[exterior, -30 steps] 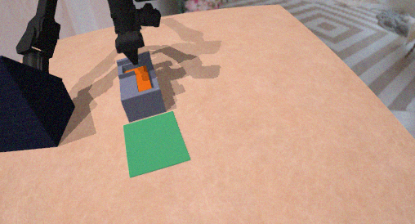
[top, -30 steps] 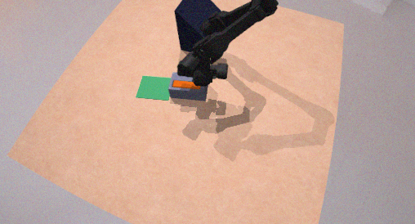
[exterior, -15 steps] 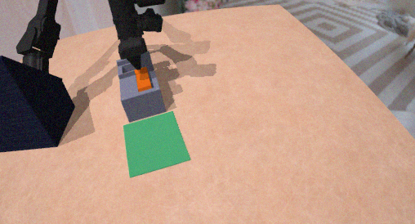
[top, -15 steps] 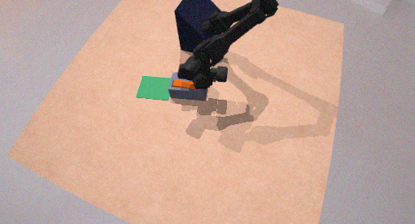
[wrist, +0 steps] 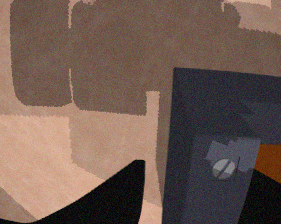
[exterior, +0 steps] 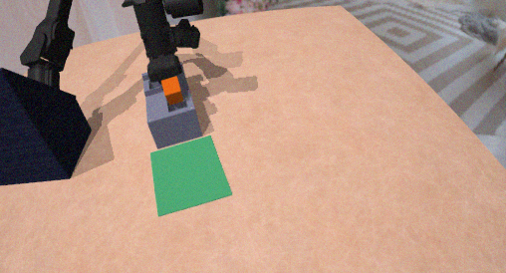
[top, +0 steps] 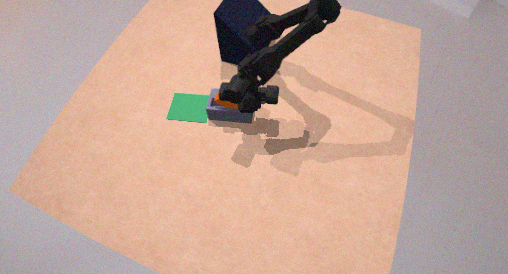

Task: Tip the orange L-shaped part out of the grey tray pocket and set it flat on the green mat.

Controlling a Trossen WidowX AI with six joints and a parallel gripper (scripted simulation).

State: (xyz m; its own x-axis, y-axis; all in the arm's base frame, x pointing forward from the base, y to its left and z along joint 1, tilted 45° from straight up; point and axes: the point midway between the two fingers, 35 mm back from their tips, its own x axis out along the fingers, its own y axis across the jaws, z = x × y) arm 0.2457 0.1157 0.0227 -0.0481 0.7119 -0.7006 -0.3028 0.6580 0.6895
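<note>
The orange L-shaped part lies 10 mm ahead of my gripper tip, 50 mm to the right of it and 10 mm above it. From my gripper tip the other things lie so: green mat (60 mm ahead, 220 mm to the right, 50 mm below).
</note>
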